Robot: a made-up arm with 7 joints.
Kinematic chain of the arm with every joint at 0, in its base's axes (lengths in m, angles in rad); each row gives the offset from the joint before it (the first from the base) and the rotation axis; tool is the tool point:
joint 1: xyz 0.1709 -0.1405 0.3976 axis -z
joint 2: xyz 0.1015 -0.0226 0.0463 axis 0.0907 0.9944 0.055
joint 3: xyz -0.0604 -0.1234 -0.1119 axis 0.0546 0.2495 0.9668
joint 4: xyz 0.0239 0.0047 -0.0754 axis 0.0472 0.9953 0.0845
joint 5: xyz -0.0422 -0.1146 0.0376 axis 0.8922 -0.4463 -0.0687
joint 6: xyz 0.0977 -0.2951 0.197 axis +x
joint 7: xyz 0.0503 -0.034 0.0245 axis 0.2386 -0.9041 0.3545
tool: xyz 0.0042 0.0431 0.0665
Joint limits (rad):
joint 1: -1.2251..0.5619
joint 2: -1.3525..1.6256
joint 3: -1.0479..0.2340
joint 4: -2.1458..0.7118
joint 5: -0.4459..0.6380
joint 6: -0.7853..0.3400
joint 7: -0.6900..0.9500
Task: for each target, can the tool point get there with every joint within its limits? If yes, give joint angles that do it. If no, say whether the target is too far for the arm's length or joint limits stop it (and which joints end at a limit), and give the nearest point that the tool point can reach.
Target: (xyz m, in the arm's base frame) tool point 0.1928 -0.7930 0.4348
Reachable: yes | joints 0.0995 1.2417 -0.1545 0.0317 0.5124 -0.1318 0.0665
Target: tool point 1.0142 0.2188 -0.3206
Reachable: no: too far | nearest point 0.7091 -0.0029 -0.0927 | short by 0.441 m
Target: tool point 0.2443 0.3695 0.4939
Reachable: no: joint limits stop it (at a limit: joint 1, joint 3, joint 4, joint 5) | nearest point 0.5867 0.2017 0.4721 | short by 0.382 m
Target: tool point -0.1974 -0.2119 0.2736
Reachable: yes | joints -0.0284 -0.1066 -0.8261 -1.4589 -0.2945 -0.4373 0.5197
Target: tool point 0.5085 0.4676 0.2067
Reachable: no: joint limits stop it (at a limit: joint 1, joint 3, joint 4, joint 5) | nearest point 0.6131 0.2241 0.2661 | short by 0.272 m
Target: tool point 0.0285 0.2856 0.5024
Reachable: no: joint limits stop it (at a limit: joint 1, joint 3, joint 5) | nearest point -0.1137 0.1319 0.4927 | short by 0.210 m
